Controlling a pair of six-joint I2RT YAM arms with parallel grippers.
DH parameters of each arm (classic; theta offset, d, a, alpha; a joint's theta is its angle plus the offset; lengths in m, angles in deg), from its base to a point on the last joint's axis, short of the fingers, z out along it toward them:
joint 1: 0 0.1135 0.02 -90
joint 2: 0 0 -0.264 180
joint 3: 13.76 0 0.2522 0
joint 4: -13.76 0 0.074 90
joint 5: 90 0 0 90
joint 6: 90 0.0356 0 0
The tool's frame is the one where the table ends.
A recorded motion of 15 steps. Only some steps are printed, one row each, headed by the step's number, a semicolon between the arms.
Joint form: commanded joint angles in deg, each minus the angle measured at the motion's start. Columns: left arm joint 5, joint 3, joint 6, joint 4, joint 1, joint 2; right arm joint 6, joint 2, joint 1, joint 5, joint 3, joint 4.
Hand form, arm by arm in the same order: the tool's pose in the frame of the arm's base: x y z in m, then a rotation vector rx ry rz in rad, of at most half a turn. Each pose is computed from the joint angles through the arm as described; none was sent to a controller.
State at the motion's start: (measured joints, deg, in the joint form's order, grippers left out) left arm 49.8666 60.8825 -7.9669 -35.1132 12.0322 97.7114; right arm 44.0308 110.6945 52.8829 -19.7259 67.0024 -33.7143
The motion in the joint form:
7: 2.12 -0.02 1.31 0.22 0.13 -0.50; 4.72 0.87 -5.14 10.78 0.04 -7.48
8: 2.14 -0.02 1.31 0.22 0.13 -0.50; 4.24 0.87 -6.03 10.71 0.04 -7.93
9: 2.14 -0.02 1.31 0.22 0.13 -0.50; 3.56 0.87 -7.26 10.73 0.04 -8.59
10: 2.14 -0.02 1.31 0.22 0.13 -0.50; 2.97 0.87 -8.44 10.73 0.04 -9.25
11: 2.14 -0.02 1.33 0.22 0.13 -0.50; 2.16 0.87 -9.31 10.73 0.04 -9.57
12: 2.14 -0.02 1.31 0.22 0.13 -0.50; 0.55 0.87 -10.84 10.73 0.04 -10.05
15: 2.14 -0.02 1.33 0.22 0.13 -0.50; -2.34 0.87 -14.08 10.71 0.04 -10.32
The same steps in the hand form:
7: 0.3156 0.0393 0.1877 -0.2121 2.5231 -1.2091; 0.2258 0.2568 0.1212 -0.0180 -3.0651 -0.2452
8: 0.3156 0.0393 0.1877 -0.2120 2.5229 -1.2096; 0.2292 0.2526 0.1211 -0.0298 -3.0612 -0.2385
9: 0.3156 0.0393 0.1877 -0.2120 2.5229 -1.2096; 0.2337 0.2468 0.1210 -0.0458 -3.0568 -0.2268
10: 0.3156 0.0393 0.1877 -0.2120 2.5229 -1.2096; 0.2378 0.2410 0.1210 -0.0629 -3.0516 -0.2156
11: 0.3156 0.0393 0.1877 -0.2115 2.5228 -1.2094; 0.2410 0.2370 0.1209 -0.0651 -3.0500 -0.2113
12: 0.3156 0.0393 0.1877 -0.2120 2.5229 -1.2096; 0.2466 0.2298 0.1209 -0.0639 -3.0481 -0.2058
15: 0.3156 0.0393 0.1877 -0.2115 2.5228 -1.2094; 0.2587 0.2152 0.1209 -0.0739 -3.0512 -0.2085

